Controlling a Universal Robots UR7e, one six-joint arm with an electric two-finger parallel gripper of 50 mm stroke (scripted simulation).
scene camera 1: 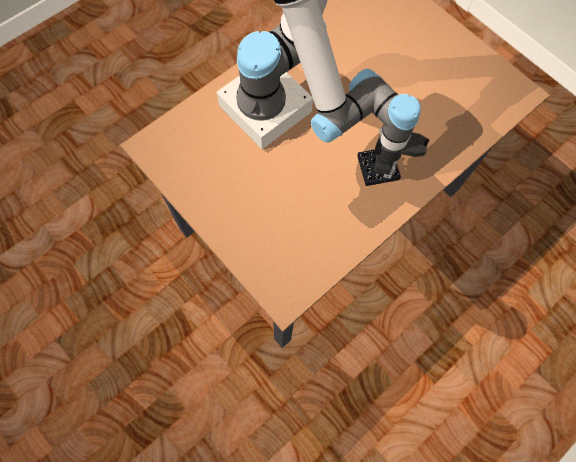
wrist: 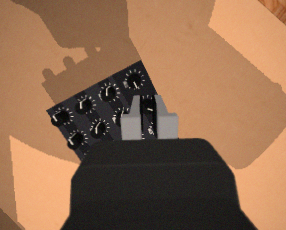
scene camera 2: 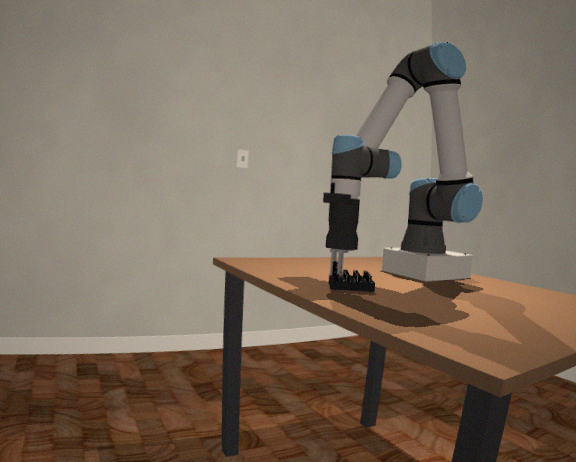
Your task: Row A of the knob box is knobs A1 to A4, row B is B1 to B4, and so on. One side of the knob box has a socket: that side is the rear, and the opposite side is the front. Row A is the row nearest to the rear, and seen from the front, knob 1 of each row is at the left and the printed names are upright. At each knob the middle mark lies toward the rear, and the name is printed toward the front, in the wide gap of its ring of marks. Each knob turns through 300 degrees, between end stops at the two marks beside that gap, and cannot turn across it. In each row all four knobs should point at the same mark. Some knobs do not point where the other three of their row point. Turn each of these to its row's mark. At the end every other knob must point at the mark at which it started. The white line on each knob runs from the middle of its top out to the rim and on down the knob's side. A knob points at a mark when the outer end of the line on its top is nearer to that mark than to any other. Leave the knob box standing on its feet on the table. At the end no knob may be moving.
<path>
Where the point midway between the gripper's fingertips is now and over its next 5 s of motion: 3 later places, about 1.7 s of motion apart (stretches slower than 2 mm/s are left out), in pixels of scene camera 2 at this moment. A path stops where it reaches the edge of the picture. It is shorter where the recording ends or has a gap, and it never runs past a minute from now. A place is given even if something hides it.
My gripper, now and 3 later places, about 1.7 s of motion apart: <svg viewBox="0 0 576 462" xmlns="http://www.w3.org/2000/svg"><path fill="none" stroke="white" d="M335 275L339 259L368 253L367 265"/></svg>
</path>
